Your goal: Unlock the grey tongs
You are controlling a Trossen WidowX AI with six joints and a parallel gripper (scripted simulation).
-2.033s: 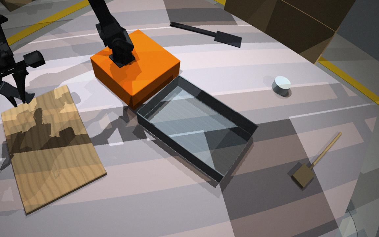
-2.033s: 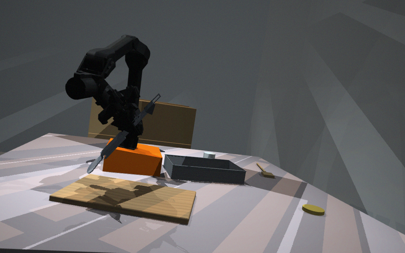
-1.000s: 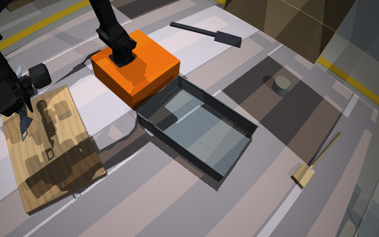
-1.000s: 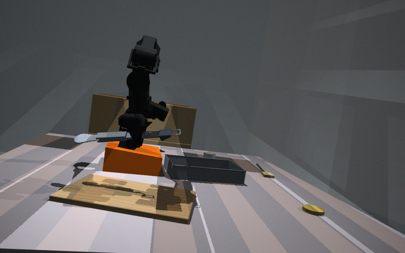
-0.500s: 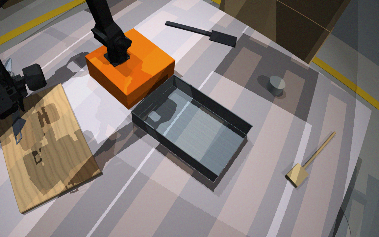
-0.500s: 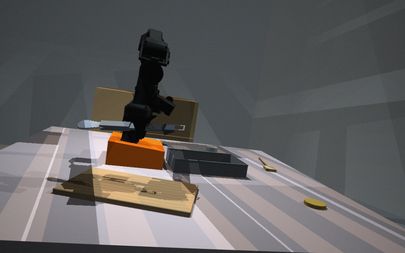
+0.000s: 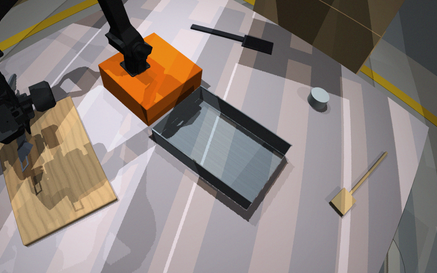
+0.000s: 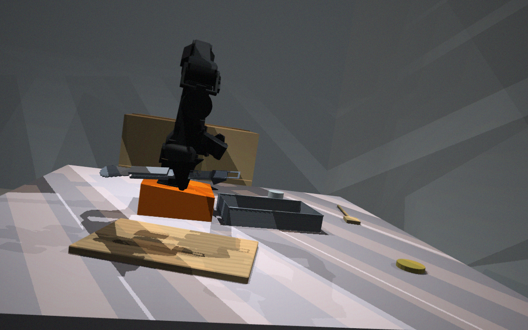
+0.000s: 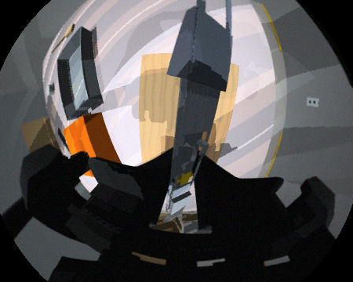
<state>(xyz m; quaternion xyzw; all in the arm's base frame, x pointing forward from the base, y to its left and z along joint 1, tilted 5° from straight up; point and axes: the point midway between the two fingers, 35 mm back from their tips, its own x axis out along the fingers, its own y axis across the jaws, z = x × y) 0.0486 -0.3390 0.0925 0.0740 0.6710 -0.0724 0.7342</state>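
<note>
Right now the wooden board is 13 cm below my gripper tip. From my gripper tip the other things lie so: dark spatula (77 cm to the left, 14 cm below, 2 cm behind); then roasting tin (37 cm to the left, 26 cm ahead, 11 cm below); then yellow disc (59 cm ahead, 13 cm below, 3 cm to the left).
</note>
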